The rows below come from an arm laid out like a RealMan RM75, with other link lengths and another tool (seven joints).
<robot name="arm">
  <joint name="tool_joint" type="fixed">
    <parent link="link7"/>
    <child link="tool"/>
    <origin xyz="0.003 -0.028 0.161" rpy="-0.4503 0 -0.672"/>
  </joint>
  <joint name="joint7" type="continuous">
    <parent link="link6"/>
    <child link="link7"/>
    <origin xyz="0 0 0.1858" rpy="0 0 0"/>
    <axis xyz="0 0 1"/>
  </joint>
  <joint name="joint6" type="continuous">
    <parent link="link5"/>
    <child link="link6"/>
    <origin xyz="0 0 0" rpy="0 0 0"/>
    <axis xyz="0 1 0"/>
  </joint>
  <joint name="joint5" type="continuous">
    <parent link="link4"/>
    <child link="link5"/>
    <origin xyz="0 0 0.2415" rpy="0 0 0"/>
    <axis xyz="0 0 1"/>
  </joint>
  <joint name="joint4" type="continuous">
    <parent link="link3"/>
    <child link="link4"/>
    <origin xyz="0 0 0" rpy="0 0 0"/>
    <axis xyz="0 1 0"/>
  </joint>
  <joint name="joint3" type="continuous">
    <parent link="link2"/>
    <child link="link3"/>
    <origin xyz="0 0 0.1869" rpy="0 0 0"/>
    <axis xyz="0 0 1"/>
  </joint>
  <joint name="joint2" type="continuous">
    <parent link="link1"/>
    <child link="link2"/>
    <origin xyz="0 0 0" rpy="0 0 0"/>
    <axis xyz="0 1 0"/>
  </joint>
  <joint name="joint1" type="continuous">
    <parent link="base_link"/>
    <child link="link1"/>
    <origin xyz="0 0 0.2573" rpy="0 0 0"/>
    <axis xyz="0 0 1"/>
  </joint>
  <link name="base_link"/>
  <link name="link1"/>
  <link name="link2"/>
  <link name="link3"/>
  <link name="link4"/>
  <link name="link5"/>
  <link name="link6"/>
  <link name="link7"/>
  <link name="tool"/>
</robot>
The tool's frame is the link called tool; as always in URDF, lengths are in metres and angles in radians. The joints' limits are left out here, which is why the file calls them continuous.
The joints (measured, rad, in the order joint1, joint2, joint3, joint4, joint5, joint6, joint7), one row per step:
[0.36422 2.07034 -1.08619 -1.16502 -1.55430 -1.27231 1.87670]
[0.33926 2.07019 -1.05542 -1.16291 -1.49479 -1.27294 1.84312]
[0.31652 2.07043 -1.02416 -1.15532 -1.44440 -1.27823 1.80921]
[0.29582 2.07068 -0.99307 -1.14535 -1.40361 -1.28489 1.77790]
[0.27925 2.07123 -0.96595 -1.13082 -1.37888 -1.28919 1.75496]
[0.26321 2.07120 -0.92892 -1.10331 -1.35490 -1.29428 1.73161]
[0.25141 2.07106 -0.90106 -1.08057 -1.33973 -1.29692 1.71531]
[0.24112 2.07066 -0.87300 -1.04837 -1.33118 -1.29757 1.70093]
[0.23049 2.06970 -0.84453 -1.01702 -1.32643 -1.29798 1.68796]
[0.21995 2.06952 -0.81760 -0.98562 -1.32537 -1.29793 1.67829]
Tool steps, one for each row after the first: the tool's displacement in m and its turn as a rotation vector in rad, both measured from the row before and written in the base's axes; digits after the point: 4 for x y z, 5 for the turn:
[0.0025 0.0059 0.0243 0.05510 0.04705 -0.00732]
[0.0058 0.0039 0.0218 0.05001 0.03832 -0.00864]
[0.0084 0.0027 0.0196 0.04612 0.02988 -0.01147]
[0.0115 0.0019 0.0138 0.03352 0.02039 -0.01917]
[0.0176 0.0021 0.0151 0.03592 0.02614 -0.03233]
[0.0148 0.0010 0.0104 0.02571 0.01842 -0.02781]
[0.0187 0.0006 0.0068 0.01857 0.01862 -0.03700]
[0.0196 -0.0004 0.0062 0.01728 0.01582 -0.03849]
[0.0197 -0.0014 0.0040 0.01258 0.01625 -0.03997]

